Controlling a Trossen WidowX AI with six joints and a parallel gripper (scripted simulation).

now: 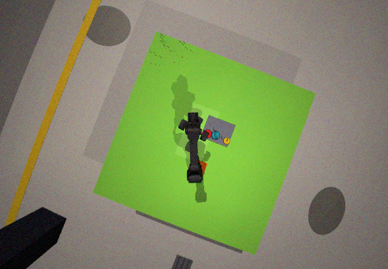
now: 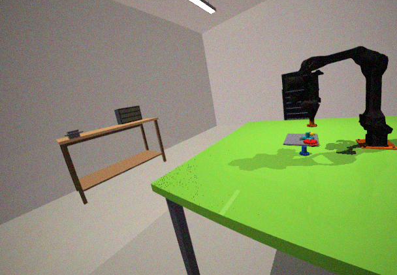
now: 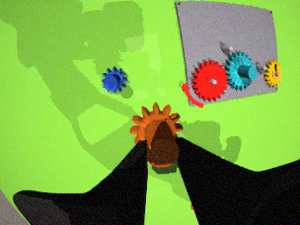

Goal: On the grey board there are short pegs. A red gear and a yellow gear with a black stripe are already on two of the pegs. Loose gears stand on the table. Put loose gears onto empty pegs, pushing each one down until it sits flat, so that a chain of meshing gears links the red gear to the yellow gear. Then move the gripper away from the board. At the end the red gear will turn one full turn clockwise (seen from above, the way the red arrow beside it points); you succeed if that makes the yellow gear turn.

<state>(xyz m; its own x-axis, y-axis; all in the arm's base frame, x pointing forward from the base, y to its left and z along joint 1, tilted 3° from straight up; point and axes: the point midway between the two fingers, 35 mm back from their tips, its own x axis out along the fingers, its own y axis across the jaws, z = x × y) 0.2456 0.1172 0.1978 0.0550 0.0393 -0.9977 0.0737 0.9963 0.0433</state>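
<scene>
Now: gripper tip 250 mm to the left of the yellow gear, 140 mm above it and 20 mm short of it. From my gripper tip the other things lie so: red gear: 140 mm below, 100 mm to the right, 10 mm ahead; orange gear: 10 mm below; blue gear: 140 mm below, 50 mm to the left, 30 mm ahead.
</scene>
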